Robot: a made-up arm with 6 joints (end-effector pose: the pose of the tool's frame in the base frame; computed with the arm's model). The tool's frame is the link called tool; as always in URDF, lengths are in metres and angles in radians. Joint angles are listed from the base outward.
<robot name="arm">
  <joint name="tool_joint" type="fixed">
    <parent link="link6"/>
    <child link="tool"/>
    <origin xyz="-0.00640 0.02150 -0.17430" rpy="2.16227 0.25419 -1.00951"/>
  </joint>
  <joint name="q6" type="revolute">
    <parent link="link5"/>
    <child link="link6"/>
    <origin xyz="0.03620 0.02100 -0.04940" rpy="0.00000 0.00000 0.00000"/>
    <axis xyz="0 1 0"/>
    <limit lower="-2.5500" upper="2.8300"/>
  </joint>
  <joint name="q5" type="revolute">
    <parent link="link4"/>
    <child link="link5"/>
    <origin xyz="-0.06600 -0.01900 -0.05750" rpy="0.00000 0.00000 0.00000"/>
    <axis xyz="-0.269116 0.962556 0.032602"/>
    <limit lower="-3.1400" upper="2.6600"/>
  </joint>
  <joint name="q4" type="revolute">
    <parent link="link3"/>
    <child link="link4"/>
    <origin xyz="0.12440 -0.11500 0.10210" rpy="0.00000 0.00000 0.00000"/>
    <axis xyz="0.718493 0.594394 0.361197"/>
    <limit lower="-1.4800" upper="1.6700"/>
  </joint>
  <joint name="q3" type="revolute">
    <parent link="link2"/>
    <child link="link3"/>
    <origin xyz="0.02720 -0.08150 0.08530" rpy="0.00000 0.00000 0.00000"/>
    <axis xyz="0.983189 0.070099 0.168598"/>
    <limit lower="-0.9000" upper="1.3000"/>
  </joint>
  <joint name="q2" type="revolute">
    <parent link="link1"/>
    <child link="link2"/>
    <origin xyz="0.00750 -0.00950 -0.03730" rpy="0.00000 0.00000 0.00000"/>
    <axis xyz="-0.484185 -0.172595 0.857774"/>
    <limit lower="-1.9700" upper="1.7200"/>
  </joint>
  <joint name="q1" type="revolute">
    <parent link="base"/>
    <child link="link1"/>
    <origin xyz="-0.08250 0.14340 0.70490" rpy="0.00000 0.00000 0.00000"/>
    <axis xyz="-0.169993 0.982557 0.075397"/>
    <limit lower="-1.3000" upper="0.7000"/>
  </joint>
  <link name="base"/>
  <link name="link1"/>
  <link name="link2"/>
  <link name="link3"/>
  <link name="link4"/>
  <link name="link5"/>
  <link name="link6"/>
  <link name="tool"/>
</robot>
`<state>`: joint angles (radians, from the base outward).
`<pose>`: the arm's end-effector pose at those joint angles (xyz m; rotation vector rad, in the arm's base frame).
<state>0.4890 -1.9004 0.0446 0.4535 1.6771 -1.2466</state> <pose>-0.2726 0.2677 0.7426 -1.0994 1.0710 2.2770</pose>
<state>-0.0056 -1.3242 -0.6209 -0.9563 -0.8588 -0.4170</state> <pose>-0.1547 -0.3288 0.6722 0.9442 -1.7899 0.4302</pose>
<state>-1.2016 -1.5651 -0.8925 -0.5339 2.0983 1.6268</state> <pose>-0.1294 -0.0540 0.6551 0.8268 -2.0419 2.2334</pose>
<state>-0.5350 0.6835 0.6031 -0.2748 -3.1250 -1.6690</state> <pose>-0.0697 -0.1449 0.7863 1.1015 -0.0450 -0.5565</pose>
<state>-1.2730 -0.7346 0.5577 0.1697 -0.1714 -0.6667</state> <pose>0.1114 -0.0158 0.7809 -1.4812 0.7182 -0.3390</pose>
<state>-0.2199 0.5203 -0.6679 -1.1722 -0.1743 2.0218</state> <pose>0.0000 -0.0225 0.8481 0.7767 -2.0034 -0.8984</pose>
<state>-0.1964 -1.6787 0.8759 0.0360 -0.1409 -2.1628</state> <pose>-0.1953 -0.1138 0.4574 0.5849 2.3571 -0.4070</pose>
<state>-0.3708 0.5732 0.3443 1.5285 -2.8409 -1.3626</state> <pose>0.1479 -0.2009 0.9500 -0.1515 1.5506 -0.2140</pose>
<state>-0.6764 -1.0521 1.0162 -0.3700 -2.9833 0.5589</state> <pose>-0.1477 -0.1824 0.5698 0.3168 1.3931 -0.9610</pose>
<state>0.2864 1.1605 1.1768 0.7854 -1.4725 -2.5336</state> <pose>0.2908 0.1034 0.6907 -0.8994 2.0258 -0.0412</pose>
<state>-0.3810 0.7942 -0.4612 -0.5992 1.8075 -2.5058</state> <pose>0.1425 0.0273 0.9768 1.1108 -0.6223 1.7458</pose>
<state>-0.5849 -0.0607 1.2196 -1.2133 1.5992 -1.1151</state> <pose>0.1643 0.0705 0.4838 2.4341 -1.4823 -0.7519</pose>
